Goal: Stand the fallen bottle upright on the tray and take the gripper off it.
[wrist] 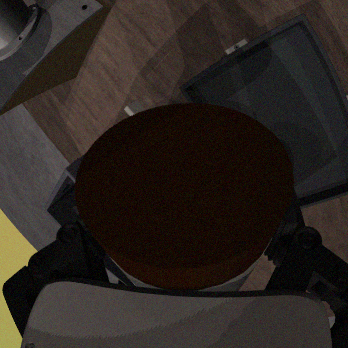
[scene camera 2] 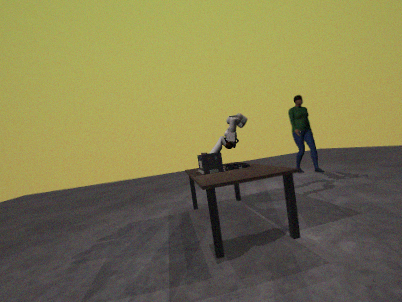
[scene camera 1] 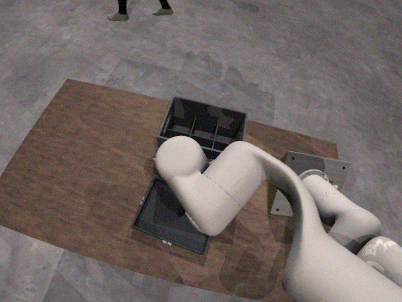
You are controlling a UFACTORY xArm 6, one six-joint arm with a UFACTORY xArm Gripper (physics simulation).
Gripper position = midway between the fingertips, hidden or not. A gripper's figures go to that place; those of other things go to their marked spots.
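The gripper (wrist: 190, 179) is 12 cm from the lens, while a brown bottle (wrist: 186, 196) sits 6 cm from the lens.
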